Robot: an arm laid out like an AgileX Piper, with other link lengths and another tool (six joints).
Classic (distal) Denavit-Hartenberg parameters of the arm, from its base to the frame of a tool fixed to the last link. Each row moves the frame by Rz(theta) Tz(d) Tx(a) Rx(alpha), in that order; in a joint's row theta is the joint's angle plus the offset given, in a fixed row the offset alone. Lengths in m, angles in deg.
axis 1: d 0.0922  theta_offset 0  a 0  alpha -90
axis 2: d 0  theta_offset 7.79  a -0.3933  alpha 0
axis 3: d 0  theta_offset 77.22  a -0.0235  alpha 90
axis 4: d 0.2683  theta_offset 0  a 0  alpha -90
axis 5: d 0  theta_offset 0  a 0  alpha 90
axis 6: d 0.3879  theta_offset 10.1  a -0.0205  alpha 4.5
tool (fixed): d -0.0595  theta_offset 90  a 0  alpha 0
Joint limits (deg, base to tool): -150..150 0..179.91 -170..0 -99.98..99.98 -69.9..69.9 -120..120
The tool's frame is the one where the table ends.
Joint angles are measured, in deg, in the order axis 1, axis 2, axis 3, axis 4, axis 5, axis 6. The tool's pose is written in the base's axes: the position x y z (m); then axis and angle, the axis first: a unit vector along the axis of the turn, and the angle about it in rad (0 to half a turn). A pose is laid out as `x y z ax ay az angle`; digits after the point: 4 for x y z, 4 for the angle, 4 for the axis.
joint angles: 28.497 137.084 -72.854 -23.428 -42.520 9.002
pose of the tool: 0.6448 0.4551 0.0159 0.3851 0.7399 0.5516 2.6971
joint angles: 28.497 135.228 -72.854 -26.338 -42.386 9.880
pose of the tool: 0.6379 0.4632 0.0380 0.3629 0.7436 0.5615 2.6967
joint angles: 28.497 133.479 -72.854 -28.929 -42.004 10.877
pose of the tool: 0.6314 0.4694 0.0571 0.3448 0.7469 0.5685 2.6970
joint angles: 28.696 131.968 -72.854 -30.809 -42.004 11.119
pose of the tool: 0.6245 0.4763 0.0755 0.3257 0.7493 0.5766 2.6915
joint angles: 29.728 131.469 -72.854 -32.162 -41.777 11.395
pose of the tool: 0.6118 0.4900 0.0793 0.3088 0.7552 0.5782 2.7023
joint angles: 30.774 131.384 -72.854 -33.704 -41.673 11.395
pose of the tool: 0.5978 0.5041 0.0779 0.2895 0.7634 0.5775 2.7143
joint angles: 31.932 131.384 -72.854 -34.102 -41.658 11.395
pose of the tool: 0.5862 0.5168 0.0773 0.2783 0.7669 0.5783 2.7266
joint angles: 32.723 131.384 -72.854 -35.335 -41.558 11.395
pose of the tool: 0.5750 0.5269 0.0751 0.2633 0.7731 0.5770 2.7362
